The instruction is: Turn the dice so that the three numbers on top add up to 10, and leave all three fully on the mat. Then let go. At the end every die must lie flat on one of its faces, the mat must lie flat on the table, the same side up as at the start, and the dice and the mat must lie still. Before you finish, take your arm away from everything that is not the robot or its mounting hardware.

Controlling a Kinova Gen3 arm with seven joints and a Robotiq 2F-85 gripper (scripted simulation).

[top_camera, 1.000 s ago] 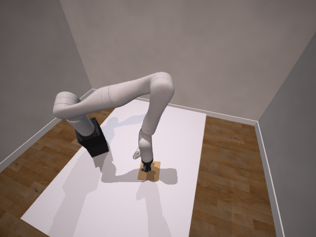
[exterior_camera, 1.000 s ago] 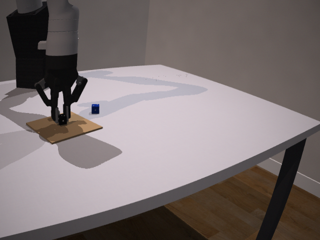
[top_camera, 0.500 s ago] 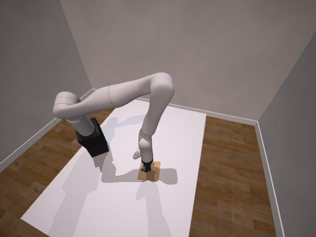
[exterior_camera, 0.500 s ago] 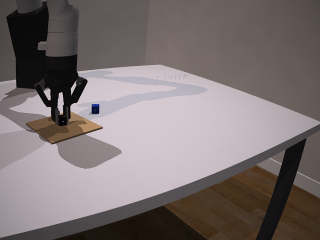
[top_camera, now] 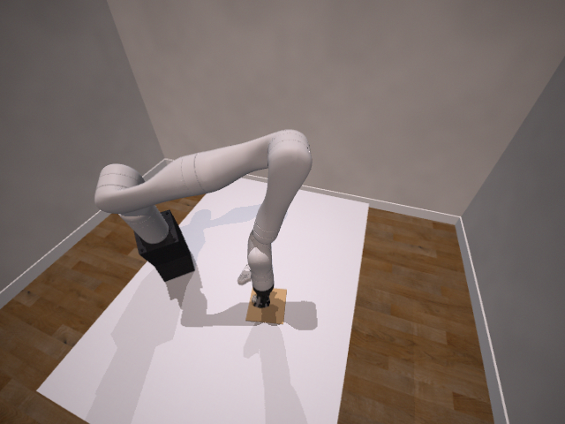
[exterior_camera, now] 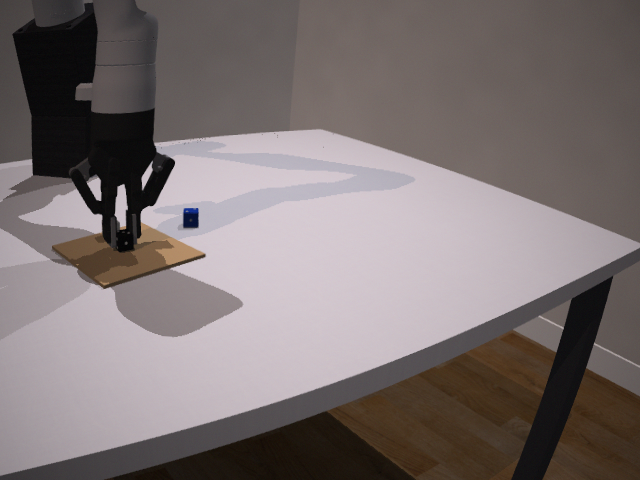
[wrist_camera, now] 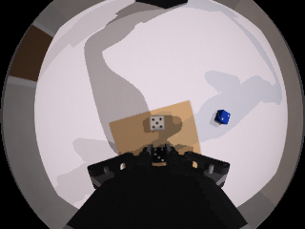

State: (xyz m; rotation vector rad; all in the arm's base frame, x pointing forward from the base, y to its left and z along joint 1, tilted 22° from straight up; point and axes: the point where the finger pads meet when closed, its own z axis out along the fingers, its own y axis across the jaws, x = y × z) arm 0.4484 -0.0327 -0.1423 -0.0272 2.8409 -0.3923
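The black die is 1 cm below my hand and 1 cm ahead of it. Also, from my hand: blue die 11 cm to the left, 5 cm behind, 2 cm below; white die 4 cm behind, 1 cm below; tan mat 3 cm below, 1 cm ahead.
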